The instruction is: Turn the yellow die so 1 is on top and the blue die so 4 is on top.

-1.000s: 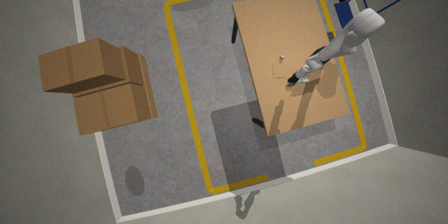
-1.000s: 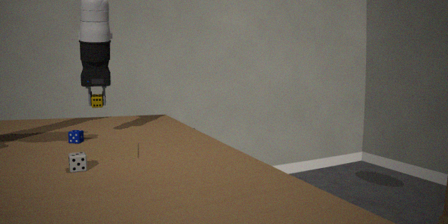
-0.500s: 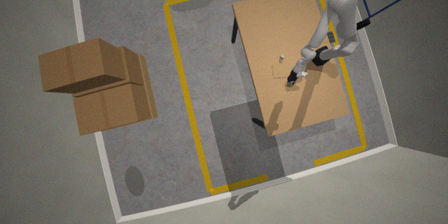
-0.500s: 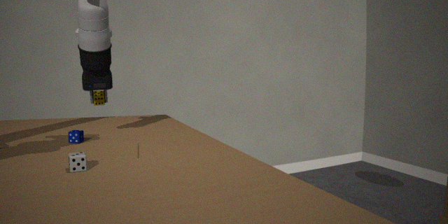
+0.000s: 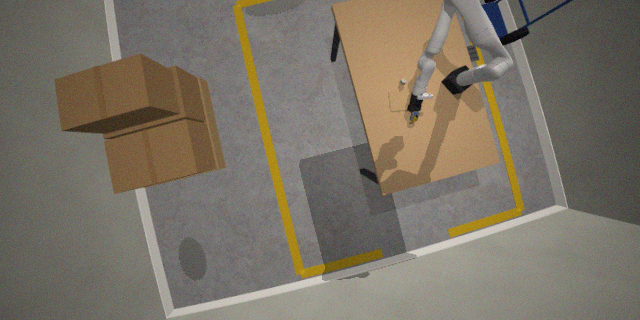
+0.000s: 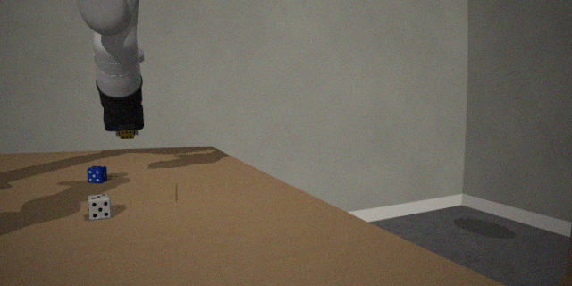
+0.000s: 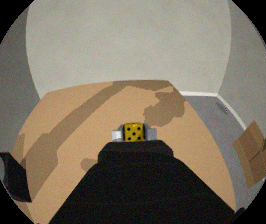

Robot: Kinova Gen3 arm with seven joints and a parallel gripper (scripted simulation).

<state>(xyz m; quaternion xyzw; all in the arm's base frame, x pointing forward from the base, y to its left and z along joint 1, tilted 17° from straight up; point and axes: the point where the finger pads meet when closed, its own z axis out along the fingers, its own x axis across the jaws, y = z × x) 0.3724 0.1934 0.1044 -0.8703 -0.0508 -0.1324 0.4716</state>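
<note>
Right now my hand is 10 mm above the yellow die. Round my hand: white die 280 mm to the right, 90 mm below, 20 mm behind; then tan mat 150 mm to the right, 110 mm below, 20 mm ahead; then blue die 90 mm below, 60 mm behind, 30 mm to the right.
</note>
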